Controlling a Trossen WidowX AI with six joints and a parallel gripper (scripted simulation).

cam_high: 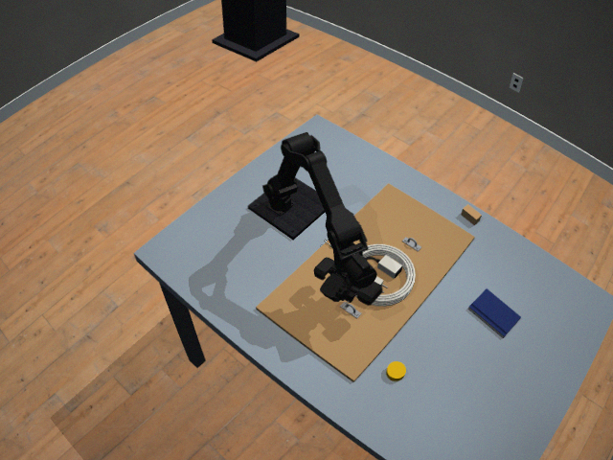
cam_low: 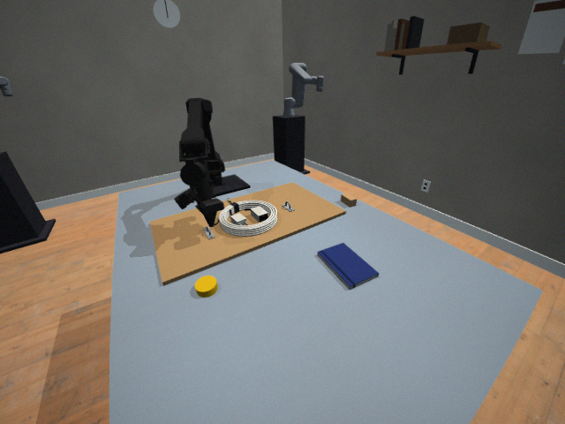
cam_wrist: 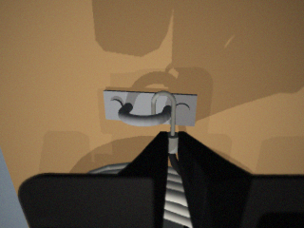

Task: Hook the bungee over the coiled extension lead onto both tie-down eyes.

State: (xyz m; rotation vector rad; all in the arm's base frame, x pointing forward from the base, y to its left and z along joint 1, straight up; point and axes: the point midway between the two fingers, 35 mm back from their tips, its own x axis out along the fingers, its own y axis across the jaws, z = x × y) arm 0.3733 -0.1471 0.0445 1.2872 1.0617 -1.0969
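Now: the extension lead coil 120 mm to the left of my hand, 30 mm below it and 20 mm ahead of it. From my hand the other things lie so: yellow disc 230 mm ahead, 90 mm to the right, 50 mm below; small wooden block 510 mm to the left, 120 mm ahead, 40 mm below.
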